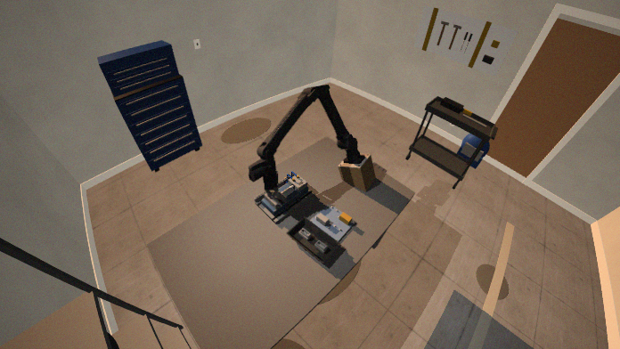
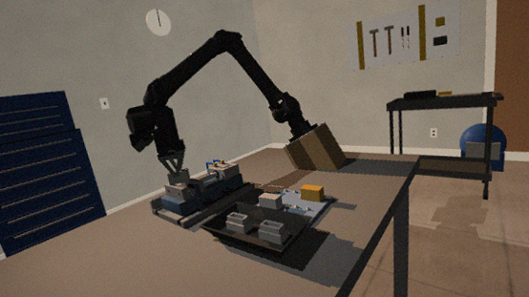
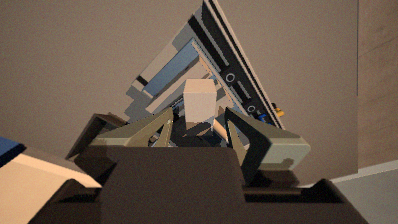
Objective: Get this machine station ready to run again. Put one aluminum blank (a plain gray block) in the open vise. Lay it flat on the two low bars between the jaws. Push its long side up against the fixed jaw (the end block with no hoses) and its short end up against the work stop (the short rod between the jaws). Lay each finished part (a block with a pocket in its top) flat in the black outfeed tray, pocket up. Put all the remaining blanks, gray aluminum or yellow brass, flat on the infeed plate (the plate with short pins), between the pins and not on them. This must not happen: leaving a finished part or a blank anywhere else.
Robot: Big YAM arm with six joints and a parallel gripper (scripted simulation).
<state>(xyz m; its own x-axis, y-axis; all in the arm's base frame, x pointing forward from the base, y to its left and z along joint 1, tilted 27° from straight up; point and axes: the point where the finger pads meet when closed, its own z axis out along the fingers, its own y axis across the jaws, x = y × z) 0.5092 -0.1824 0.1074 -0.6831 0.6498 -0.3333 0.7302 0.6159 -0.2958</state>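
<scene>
Right now the vise is 90 mm below my hand, 70 mm behind it and 30 mm to the left of it. Also, from my hand: yellow brass blank 370 mm to the left, 170 mm behind, 110 mm below.
</scene>
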